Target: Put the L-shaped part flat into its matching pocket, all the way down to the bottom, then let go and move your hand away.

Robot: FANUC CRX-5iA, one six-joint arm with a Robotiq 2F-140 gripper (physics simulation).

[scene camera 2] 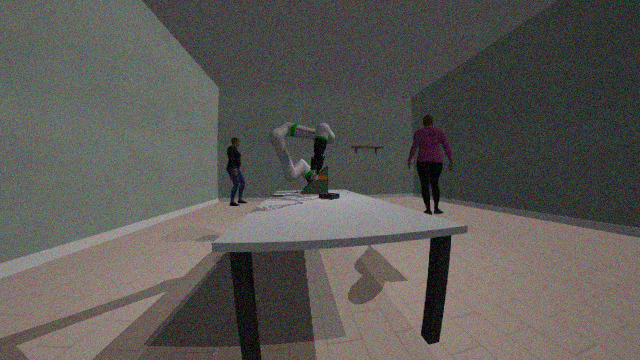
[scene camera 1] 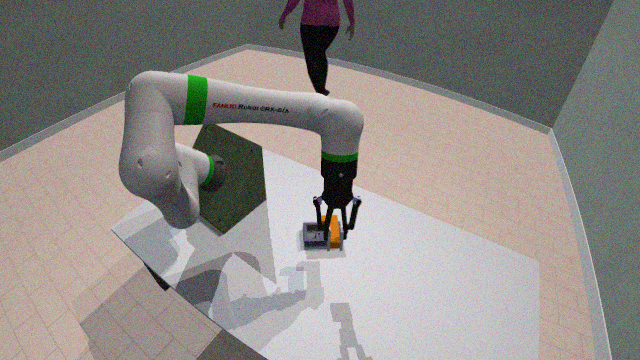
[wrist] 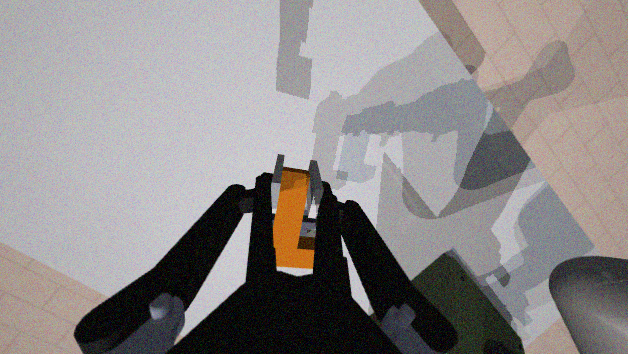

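Pixels of known places: gripper, fingertip midpoint: (scene camera 2: pixel 313 179) (scene camera 1: pixel 334 248) (wrist: pixel 295 169); arm's base, origin of the base link: (scene camera 1: pixel 212 173).
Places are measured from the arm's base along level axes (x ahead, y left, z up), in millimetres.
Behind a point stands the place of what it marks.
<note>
The orange L-shaped part (scene camera 1: pixel 334 231) {x 550, y -54, z 37 mm} (scene camera 2: pixel 322 177) {x 550, y -25, z 21 mm} (wrist: pixel 289 225) {x 539, y -41, z 37 mm} is held between the two fingers, its L outline facing the wrist camera. My gripper (scene camera 1: pixel 335 242) {x 569, y -91, z 8 mm} (wrist: pixel 295 169) {x 569, y -91, z 8 mm} points down and is shut on it. The dark grey pocket tray (scene camera 1: pixel 314 245) {x 469, y -15, z -131 mm} (scene camera 2: pixel 329 196) {x 538, y 30, z -122 mm} lies on the table. In scene camera 2 a gap shows between the part and the tray, so the part hangs above it. In scene camera 1 the part and fingers overlap the tray's right side. In the wrist view a small piece of the tray (wrist: pixel 308 229) {x 451, y 11, z -137 mm} shows beside the part; most of the pocket is hidden.
The white table (scene camera 1: pixel 425 270) {x 877, y 70, z -142 mm} (scene camera 2: pixel 340 225) {x 1217, y -102, z -142 mm} (wrist: pixel 125 125) {x 829, y 48, z -142 mm} carries a dark green base plate (scene camera 1: pixel 242 175) {x 148, y 17, z 39 mm} (wrist: pixel 450 300) {x 155, y -66, z -58 mm} under the arm's foot. A person in a pink top (scene camera 1: pixel 320 15) (scene camera 2: pixel 430 145) stands beyond the table. Another person (scene camera 2: pixel 234 160) is at the left in scene camera 2.
</note>
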